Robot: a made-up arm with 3 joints. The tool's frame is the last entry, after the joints. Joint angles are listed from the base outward. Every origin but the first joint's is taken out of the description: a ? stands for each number. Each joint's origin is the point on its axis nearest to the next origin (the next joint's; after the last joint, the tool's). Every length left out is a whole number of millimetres.
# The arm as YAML. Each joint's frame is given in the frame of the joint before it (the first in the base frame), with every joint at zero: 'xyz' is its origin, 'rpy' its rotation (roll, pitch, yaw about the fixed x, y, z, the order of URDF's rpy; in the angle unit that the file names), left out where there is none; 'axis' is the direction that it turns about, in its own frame. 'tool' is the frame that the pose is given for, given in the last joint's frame.
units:
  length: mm
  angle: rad
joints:
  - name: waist
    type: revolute
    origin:
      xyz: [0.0, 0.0, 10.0]
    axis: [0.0, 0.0, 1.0]
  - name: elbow
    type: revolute
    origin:
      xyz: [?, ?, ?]
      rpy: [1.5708, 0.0, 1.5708]
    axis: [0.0, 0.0, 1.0]
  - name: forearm
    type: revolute
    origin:
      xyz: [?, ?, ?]
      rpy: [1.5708, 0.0, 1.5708]
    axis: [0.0, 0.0, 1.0]
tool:
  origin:
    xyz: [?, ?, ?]
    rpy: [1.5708, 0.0, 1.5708]
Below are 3 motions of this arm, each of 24 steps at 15 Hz.
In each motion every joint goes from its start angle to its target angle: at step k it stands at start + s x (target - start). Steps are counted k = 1, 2, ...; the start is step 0. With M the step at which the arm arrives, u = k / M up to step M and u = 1 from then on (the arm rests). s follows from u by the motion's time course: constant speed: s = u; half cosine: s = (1 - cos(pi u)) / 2; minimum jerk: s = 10 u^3 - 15 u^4 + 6 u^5.
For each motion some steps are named. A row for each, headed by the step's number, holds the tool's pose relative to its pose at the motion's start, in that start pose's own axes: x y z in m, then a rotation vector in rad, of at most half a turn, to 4 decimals.
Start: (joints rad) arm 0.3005 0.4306 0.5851
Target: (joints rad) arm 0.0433 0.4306 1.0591
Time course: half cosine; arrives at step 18
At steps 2, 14, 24:
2: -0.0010 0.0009 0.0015 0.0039 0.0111 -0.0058
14: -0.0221 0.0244 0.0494 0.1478 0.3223 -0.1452
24: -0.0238 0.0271 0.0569 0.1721 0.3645 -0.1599

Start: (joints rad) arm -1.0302 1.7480 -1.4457
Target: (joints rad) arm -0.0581 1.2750 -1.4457
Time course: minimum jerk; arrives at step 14
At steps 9, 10, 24:
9: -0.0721 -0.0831 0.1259 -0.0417 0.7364 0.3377
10: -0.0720 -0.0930 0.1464 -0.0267 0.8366 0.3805
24: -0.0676 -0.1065 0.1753 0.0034 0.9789 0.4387

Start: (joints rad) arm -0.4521 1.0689 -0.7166
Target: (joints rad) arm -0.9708 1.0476 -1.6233
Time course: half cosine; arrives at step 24
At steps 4, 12, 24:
4: 0.0122 -0.0009 -0.0099 -0.0124 -0.0912 -0.0113
12: 0.1057 -0.0160 -0.0455 -0.1101 -0.6794 -0.0665
24: 0.2154 -0.0472 -0.0173 -0.2598 -1.3535 -0.0858

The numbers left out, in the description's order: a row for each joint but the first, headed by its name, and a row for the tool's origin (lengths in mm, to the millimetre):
elbow: 30.0 -60.0 0.0
forearm: 70.0 -80.0 0.0
tool: -110.0 -110.0 0.0

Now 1 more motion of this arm.
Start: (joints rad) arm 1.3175 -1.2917 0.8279
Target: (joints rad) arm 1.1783 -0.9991 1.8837
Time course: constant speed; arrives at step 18
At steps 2, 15, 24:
2: -0.0161 0.0023 0.0154 0.0241 0.1321 0.0224
15: -0.0602 -0.0107 0.1414 0.1208 0.9822 0.2279
24: -0.0540 -0.0184 0.1701 0.1257 1.1748 0.2894

